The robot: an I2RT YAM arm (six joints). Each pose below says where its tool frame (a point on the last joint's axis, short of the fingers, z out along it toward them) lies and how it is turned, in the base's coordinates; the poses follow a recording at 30 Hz.
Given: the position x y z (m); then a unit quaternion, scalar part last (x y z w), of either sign.
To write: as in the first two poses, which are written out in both.
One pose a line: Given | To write
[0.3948 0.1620 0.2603 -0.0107 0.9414 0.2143 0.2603] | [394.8 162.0 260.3 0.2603 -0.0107 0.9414 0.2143]
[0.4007 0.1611 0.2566 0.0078 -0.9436 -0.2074 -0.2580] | [400.7 161.1 256.6 0.2580 -0.0078 0.9436 0.2074]
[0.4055 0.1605 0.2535 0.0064 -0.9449 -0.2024 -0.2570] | [405.5 160.5 253.5 0.2570 -0.0064 0.9449 0.2024]
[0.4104 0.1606 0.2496 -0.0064 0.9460 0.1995 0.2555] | [410.4 160.6 249.6 0.2555 -0.0064 0.9460 0.1995]
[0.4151 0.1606 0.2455 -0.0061 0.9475 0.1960 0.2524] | [415.1 160.6 245.5 0.2524 -0.0061 0.9475 0.1960]
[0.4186 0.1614 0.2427 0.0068 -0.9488 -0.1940 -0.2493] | [418.6 161.4 242.7 0.2493 -0.0068 0.9488 0.1940]
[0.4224 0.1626 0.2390 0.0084 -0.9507 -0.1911 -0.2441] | [422.4 162.6 239.0 0.2441 -0.0084 0.9507 0.1911]
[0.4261 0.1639 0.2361 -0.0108 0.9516 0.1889 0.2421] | [426.1 163.9 236.1 0.2421 -0.0108 0.9516 0.1889]
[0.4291 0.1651 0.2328 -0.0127 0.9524 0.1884 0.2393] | [429.1 165.1 232.8 0.2393 -0.0127 0.9524 0.1884]
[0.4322 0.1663 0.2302 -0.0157 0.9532 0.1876 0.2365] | [432.2 166.3 230.2 0.2365 -0.0157 0.9532 0.1876]
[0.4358 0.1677 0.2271 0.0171 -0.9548 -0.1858 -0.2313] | [435.8 167.7 227.1 0.2313 -0.0171 0.9548 0.1858]
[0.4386 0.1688 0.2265 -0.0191 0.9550 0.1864 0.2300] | [438.6 168.8 226.5 0.2300 -0.0191 0.9550 0.1864]
